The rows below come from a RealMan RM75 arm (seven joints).
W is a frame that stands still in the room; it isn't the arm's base.
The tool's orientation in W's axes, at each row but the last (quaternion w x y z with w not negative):
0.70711 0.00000 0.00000 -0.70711
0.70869 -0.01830 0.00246 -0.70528
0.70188 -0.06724 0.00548 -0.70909
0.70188 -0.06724 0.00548 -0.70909
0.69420 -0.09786 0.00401 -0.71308
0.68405 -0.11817 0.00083 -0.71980
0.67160 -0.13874 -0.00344 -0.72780
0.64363 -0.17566 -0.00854 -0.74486
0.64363 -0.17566 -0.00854 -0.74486
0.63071 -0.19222 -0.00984 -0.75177
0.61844 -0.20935 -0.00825 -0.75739
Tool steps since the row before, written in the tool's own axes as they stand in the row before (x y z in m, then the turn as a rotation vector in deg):
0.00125 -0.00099 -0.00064 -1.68 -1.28 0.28
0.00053 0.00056 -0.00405 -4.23 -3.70 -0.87
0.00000 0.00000 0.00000 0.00 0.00 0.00
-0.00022 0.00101 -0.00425 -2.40 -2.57 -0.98
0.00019 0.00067 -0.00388 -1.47 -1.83 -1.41
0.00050 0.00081 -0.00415 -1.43 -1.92 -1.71
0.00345 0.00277 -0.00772 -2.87 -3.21 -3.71
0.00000 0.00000 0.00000 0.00 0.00 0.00
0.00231 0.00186 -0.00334 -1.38 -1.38 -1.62
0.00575 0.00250 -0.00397 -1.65 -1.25 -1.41
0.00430 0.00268 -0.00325 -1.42 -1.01 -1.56
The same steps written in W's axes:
-0.00099 -0.00125 -0.00064 -1.28 1.68 0.28
0.00044 -0.00062 -0.00405 -3.75 4.19 -0.86
0.00000 0.00000 0.00000 0.00 0.00 0.00
0.00057 -0.00016 -0.00433 -2.64 2.34 -0.92
0.00010 -0.00072 -0.00387 -1.99 1.34 -1.32
0.00007 -0.00121 -0.00408 -2.13 1.26 -1.59
0.00098 -0.00512 -0.00721 -3.70 2.41 -3.58
0.00000 0.00000 0.00000 0.00 0.00 0.00
0.00070 -0.00332 -0.00290 -1.58 1.17 -1.60
0.00053 -0.00696 -0.00251 -1.36 1.45 -1.52
0.00089 -0.00553 -0.00222 -1.22 1.14 -1.64

